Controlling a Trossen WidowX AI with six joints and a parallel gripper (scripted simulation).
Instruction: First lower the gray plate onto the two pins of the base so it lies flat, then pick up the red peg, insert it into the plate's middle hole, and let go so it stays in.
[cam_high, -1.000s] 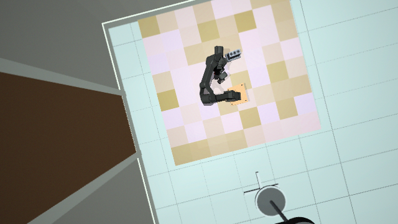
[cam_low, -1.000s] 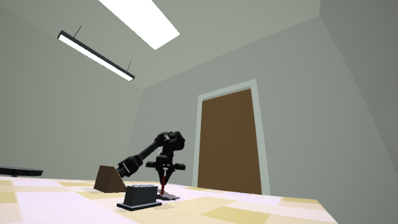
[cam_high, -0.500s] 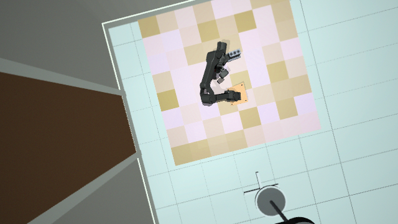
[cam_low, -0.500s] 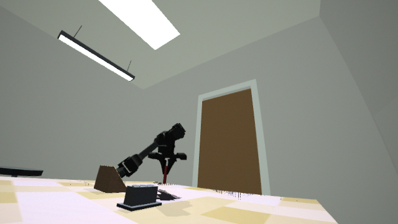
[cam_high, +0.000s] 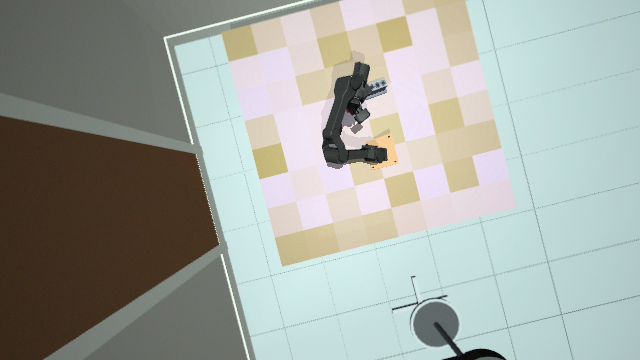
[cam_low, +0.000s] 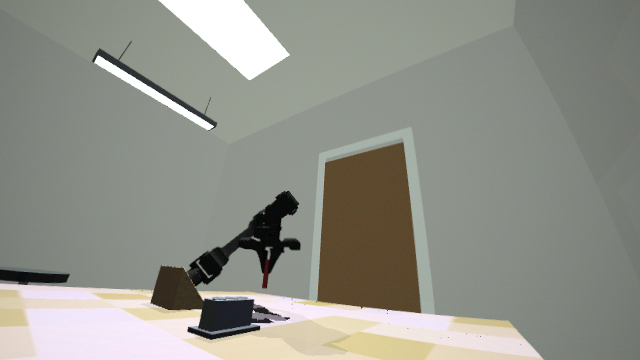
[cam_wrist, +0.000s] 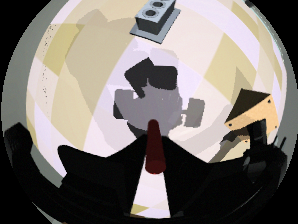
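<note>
My gripper tip is now 170 mm to the left of the gray plate, 120 mm short of it and 70 mm above it. From my gripper tip the other things lie so: red peg: right at my gripper tip; then pin base: 170 mm to the right, 120 mm ahead, 100 mm below.
</note>
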